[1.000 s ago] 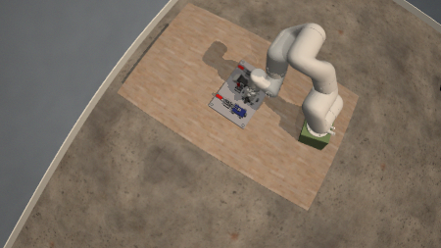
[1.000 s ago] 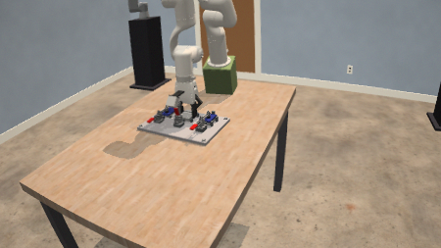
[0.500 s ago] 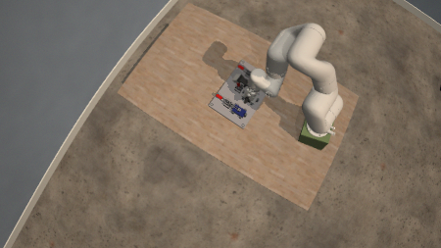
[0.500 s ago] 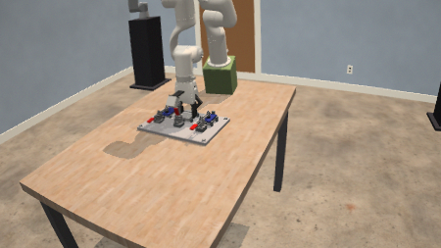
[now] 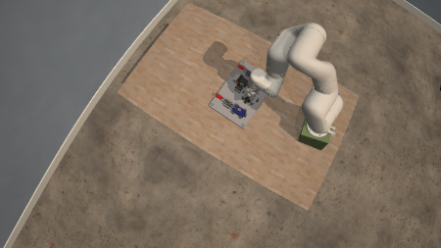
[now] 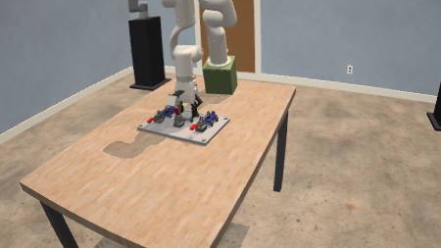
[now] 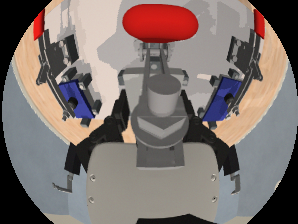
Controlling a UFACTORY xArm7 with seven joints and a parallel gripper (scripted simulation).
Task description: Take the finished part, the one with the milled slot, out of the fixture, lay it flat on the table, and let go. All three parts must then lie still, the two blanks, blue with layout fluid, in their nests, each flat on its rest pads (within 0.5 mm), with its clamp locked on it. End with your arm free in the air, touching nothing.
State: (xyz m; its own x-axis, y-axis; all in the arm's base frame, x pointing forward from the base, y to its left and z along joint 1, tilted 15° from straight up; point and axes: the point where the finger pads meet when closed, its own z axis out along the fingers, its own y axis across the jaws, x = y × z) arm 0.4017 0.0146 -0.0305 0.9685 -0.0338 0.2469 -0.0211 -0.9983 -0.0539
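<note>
My hand is 50 mm short of the grey fixture plate and 40 mm above it. Also, from my hand: grey finished part (10 mm below, 10 mm behind).
</note>
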